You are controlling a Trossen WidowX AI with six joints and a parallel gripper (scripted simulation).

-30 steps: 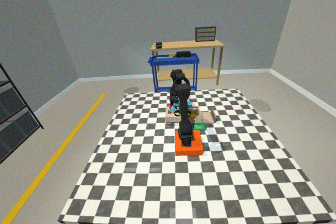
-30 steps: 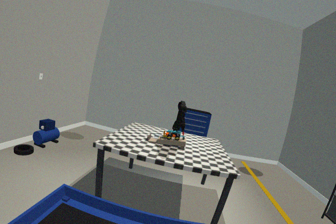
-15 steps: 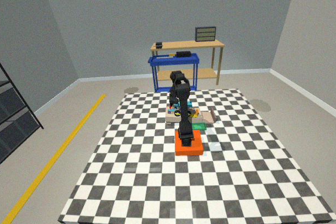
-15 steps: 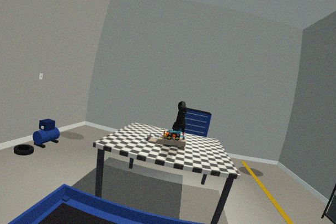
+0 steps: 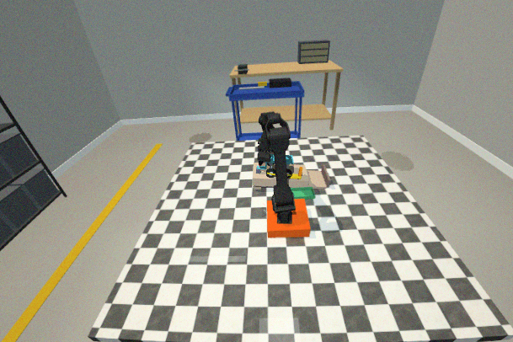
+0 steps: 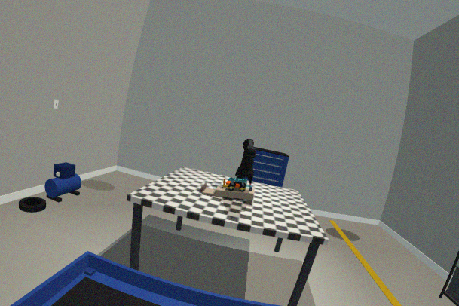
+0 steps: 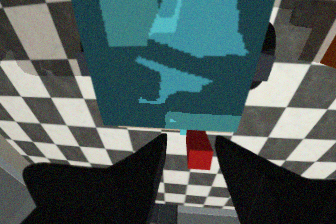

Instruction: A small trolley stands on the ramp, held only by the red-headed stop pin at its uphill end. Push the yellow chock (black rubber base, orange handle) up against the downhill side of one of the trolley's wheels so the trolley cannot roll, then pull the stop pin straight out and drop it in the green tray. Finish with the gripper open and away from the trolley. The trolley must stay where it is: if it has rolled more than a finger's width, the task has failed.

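Right now the red-headed stop pin is 10 mm below my gripper tip. From my gripper tip the other things lie so: yellow chock (190 mm to the right, 60 mm below, 20 mm behind); tan ramp (100 mm to the right, 90 mm below, 30 mm ahead); cyan trolley (90 mm to the right, 30 mm below, 30 mm ahead).
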